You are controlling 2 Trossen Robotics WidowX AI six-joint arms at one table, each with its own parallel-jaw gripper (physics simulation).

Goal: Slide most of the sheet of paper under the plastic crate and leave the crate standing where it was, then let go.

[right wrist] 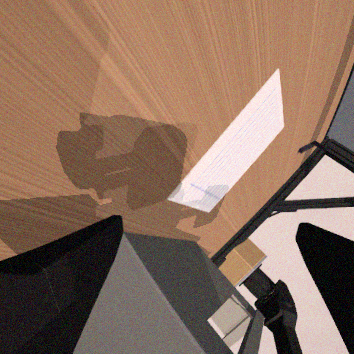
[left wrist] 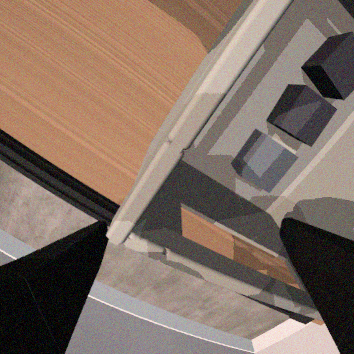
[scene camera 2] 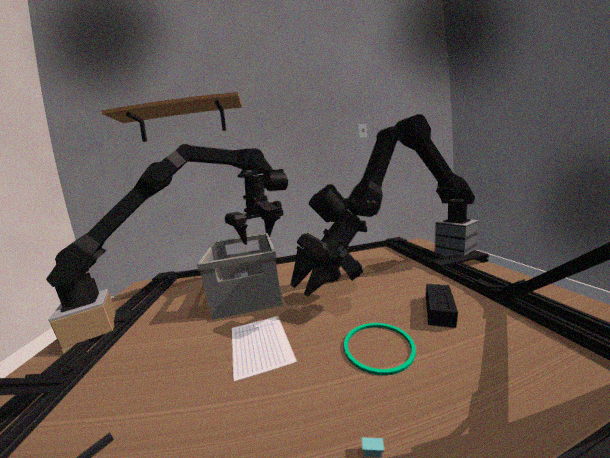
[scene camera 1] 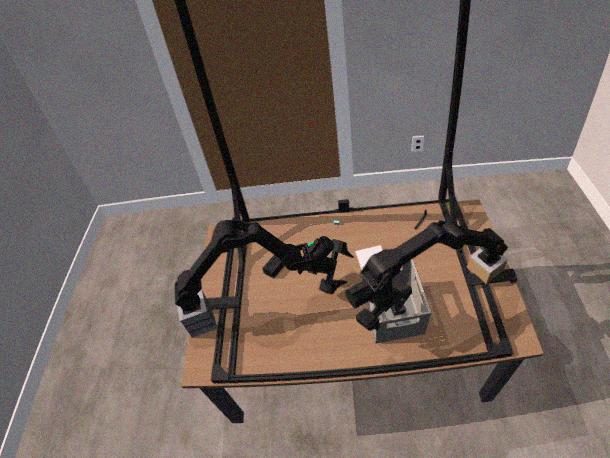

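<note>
The grey plastic crate [scene camera 1: 404,330] [scene camera 2: 245,296] [left wrist: 220,75] [right wrist: 131,300] stands upright on the table. The lined white sheet of paper [scene camera 1: 369,254] [scene camera 2: 262,352] [right wrist: 237,142] lies flat on the table, in scene camera 2 on the near side of the crate; a strip of wood shows between them. My left gripper [scene camera 2: 257,238] [left wrist: 194,228] is open and empty, above the crate's rim at its far side in scene camera 2. My right gripper [scene camera 1: 348,269] [scene camera 2: 300,290] [right wrist: 210,228] is open and empty, low over the table beside the crate, not touching the paper.
Several dark blocks [left wrist: 302,114] lie in the crate. A green ring [scene camera 2: 380,371], a black box [scene camera 1: 272,266] [scene camera 2: 441,306], a small teal block [scene camera 1: 336,222] [scene camera 2: 372,444] and a black rod [scene camera 1: 421,219] [scene camera 2: 97,445] lie on the table [scene camera 1: 310,350]. Black rails run along its edges.
</note>
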